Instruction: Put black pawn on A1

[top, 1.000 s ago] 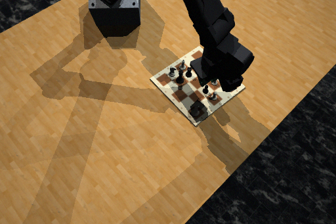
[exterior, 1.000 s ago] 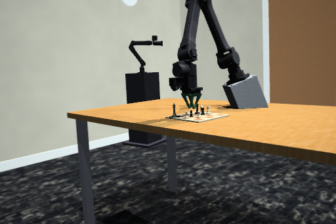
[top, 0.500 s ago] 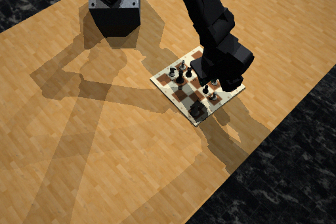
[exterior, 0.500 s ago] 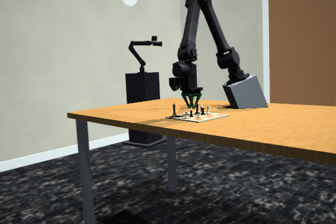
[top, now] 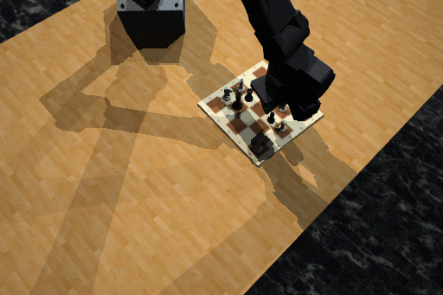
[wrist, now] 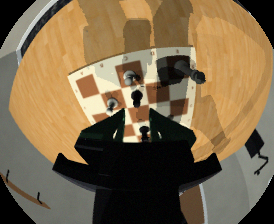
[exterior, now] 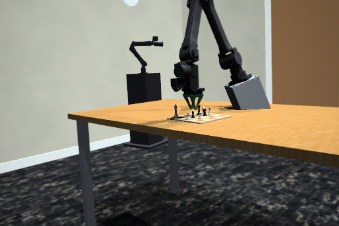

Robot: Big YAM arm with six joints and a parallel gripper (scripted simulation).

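Right now my hand is 30 mm above the black pawn. Round my hand: chessboard: 50 mm below, 30 mm behind, 10 mm to the left; tall black piece: 80 mm behind, 20 mm to the right, 20 mm below.
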